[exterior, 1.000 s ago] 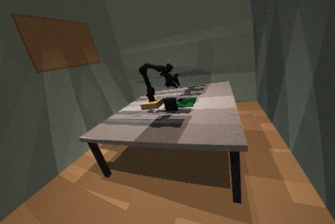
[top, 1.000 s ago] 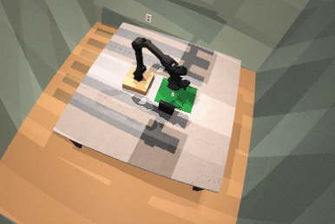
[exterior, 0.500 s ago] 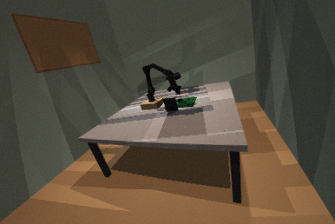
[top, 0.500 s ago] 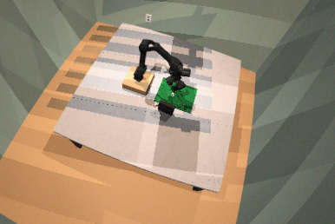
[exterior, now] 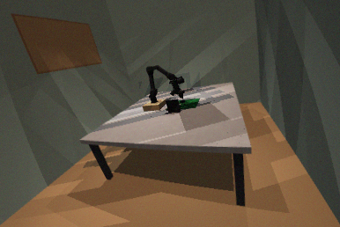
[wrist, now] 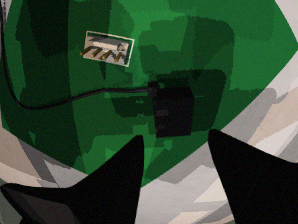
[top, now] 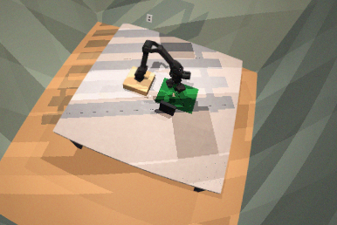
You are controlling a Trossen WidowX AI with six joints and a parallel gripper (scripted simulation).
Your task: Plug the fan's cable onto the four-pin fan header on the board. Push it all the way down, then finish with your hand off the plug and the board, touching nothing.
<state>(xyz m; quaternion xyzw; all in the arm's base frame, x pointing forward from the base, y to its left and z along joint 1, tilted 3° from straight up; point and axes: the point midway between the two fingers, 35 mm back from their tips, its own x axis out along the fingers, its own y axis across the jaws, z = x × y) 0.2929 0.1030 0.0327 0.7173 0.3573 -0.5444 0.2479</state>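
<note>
Right now my gripper tip is 10 mm to the right of the black fan plug and 40 mm above it. From my gripper tip the other things lie so: green circuit board: 30 mm ahead, 50 mm to the right, 60 mm below; black fan: 30 mm ahead, 220 mm to the right, 10 mm above; four-pin fan header: 70 mm to the right, 50 mm below.
</note>
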